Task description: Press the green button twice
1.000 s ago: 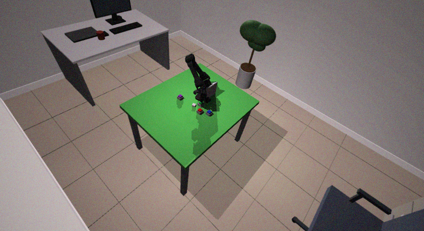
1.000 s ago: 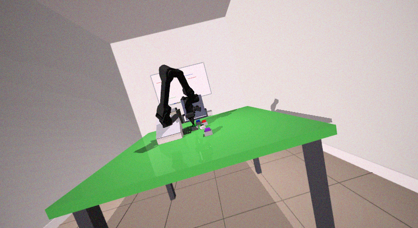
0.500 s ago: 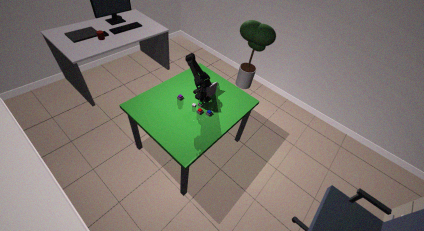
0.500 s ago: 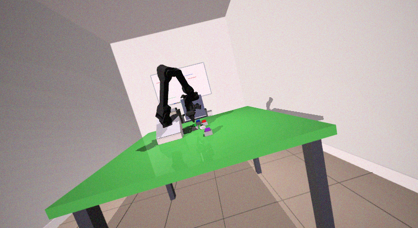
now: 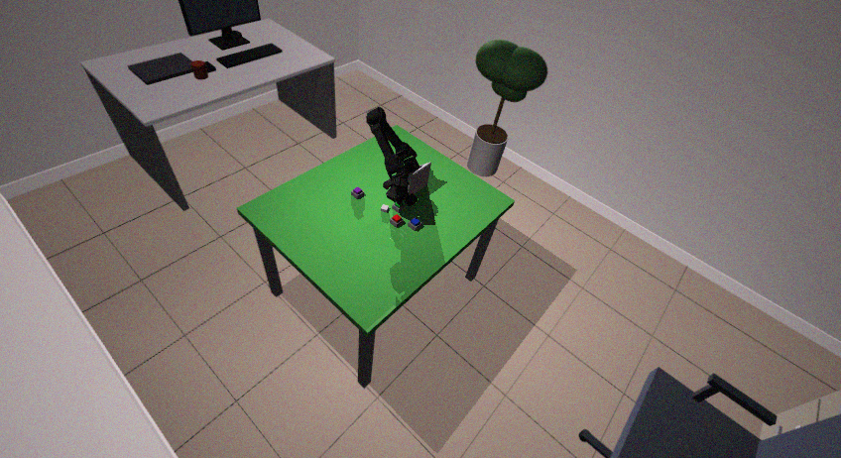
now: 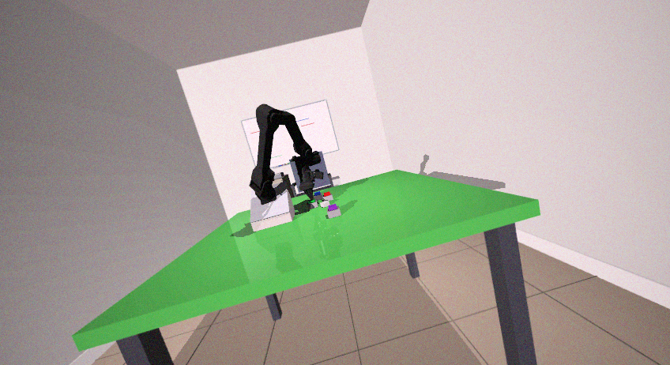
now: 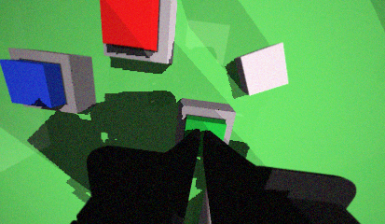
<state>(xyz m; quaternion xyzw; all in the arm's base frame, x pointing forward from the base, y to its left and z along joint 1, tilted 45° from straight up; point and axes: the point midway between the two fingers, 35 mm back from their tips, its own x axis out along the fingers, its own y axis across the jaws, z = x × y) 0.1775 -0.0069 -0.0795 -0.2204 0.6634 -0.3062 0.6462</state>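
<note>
Right now my gripper tip is 1 cm above the green button. The rest, counted from my gripper tip: small grey block (5 cm ahead, 5 cm to the right, 3 cm below); then red button (8 cm ahead, 5 cm to the left); then blue button (4 cm ahead, 13 cm to the left).
</note>
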